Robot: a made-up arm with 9 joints.
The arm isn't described. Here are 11 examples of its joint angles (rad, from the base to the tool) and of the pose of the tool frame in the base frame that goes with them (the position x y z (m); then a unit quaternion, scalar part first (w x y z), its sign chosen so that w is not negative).
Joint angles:
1: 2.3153 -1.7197 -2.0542 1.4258 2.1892 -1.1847 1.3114 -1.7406 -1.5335
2: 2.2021 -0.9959 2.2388 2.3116 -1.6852 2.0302 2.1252 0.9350 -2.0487
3: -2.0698 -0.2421 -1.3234 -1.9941 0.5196 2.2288 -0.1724 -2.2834 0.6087
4: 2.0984 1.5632 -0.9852 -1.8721 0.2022 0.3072 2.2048 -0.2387 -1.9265
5: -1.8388 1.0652 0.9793 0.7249 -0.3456 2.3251 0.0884 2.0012 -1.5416
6: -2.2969 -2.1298 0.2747 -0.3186 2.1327 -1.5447 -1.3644 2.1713 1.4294
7: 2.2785 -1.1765 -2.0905 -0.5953 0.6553 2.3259 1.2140 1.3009 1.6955
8: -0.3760 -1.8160 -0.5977 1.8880 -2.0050 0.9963 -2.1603 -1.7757 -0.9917
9: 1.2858 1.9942 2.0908 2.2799 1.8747 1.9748 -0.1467 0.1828 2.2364
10: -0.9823 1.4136 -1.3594 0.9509 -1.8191 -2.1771 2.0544 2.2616 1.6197
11: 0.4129 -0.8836 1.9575 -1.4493 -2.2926 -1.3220 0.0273 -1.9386 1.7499
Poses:
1: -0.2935 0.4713 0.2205 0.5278 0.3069 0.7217 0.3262
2: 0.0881 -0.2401 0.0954 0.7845 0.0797 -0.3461 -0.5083
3: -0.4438 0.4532 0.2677 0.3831 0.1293 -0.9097 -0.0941
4: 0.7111 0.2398 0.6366 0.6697 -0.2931 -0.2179 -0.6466
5: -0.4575 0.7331 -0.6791 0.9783 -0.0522 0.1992 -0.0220
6: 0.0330 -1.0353 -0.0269 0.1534 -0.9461 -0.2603 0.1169
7: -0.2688 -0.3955 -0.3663 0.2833 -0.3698 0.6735 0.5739
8: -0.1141 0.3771 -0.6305 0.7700 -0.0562 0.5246 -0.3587
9: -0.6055 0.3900 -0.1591 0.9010 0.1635 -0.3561 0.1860
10: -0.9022 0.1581 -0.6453 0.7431 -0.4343 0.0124 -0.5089
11: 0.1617 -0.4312 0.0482 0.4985 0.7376 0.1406 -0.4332
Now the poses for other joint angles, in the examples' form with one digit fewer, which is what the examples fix.
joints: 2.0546 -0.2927 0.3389 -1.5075 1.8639 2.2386 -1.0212 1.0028 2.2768
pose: -0.408 0.041 0.953 0.672 0.602 -0.365 -0.231
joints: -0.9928 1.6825 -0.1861 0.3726 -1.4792 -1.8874 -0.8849 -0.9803 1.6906
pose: -0.184 0.334 -0.859 0.152 -0.245 -0.887 0.362
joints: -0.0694 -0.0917 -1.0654 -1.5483 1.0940 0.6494 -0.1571 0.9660 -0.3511
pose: -0.846 -0.495 0.095 0.200 -0.785 0.248 0.531
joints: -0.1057 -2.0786 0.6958 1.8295 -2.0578 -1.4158 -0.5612 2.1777 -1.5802
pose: 0.126 0.268 0.140 0.633 0.538 0.526 0.184
